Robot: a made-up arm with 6 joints.
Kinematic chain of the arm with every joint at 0, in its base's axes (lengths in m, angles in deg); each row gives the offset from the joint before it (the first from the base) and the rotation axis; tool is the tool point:
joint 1: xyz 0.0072 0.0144 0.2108 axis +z
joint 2: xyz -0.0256 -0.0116 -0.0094 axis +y
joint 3: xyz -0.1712 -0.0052 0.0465 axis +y
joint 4: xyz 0.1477 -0.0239 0.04 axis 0.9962 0 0.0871
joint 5: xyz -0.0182 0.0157 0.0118 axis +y
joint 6: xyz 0.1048 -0.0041 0.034 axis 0.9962 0 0.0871
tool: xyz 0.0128 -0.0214 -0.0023
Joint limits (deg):
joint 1: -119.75..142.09
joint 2: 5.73..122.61
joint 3: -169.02..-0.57
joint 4: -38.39..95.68
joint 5: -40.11..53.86
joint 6: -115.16..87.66
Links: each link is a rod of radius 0.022 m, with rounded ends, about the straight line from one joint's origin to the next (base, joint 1, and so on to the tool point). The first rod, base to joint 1, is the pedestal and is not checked.
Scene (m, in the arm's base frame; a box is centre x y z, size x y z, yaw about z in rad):
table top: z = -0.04
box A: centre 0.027 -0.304 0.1 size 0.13 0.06 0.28 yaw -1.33
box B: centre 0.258 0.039 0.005 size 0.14 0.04 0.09 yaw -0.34
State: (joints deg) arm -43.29 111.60 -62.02 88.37 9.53 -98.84
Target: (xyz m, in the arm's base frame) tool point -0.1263 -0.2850 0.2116
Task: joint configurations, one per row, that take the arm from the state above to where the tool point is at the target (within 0.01 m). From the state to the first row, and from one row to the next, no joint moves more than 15 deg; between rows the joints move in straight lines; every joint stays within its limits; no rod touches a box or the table.
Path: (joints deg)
1: -42.59 108.27 -76.10 88.26 8.29 -97.96
2: -41.89 104.94 -90.19 88.15 7.04 -97.08
3: -41.19 101.60 -104.27 88.05 5.80 -96.20
4: -40.49 98.27 -118.35 87.94 4.56 -95.32
5: -39.79 94.94 -132.44 87.83 3.32 -94.44
6: -39.09 91.61 -146.52 87.72 2.07 -93.56
7: -48.12 95.61 -133.94 87.70 0.38 -94.58
8: -57.15 99.61 -121.36 87.68 -1.31 -95.60
9: -66.18 103.60 -108.78 87.66 -3.00 -96.62
10: -75.20 107.60 -96.20 87.64 -4.70 -97.64
11: -84.23 111.60 -83.62 87.61 -6.39 -98.67
12: -93.26 115.60 -71.04 87.59 -8.08 -99.69

